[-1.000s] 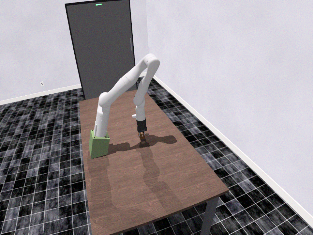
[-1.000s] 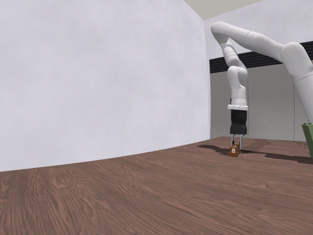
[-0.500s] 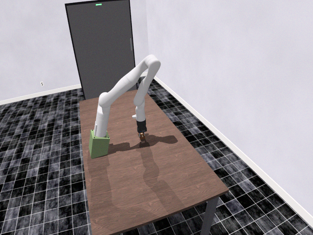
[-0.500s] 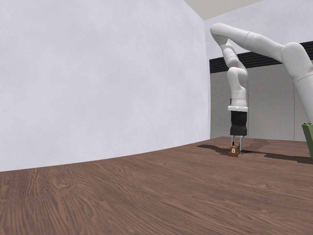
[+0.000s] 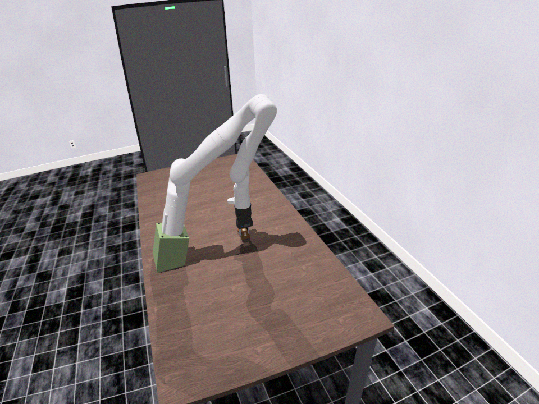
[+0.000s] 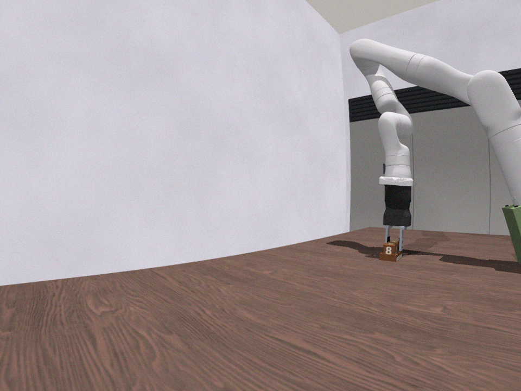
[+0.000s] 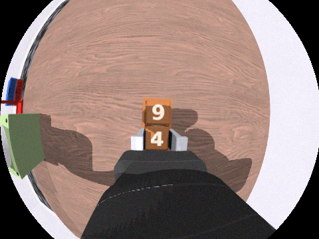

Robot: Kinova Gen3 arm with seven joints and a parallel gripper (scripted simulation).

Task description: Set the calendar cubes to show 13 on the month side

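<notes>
The brown number cube lies 10 mm below my hand. Also, from my hand: calendar tray (30 mm below, 20 mm to the left).
</notes>
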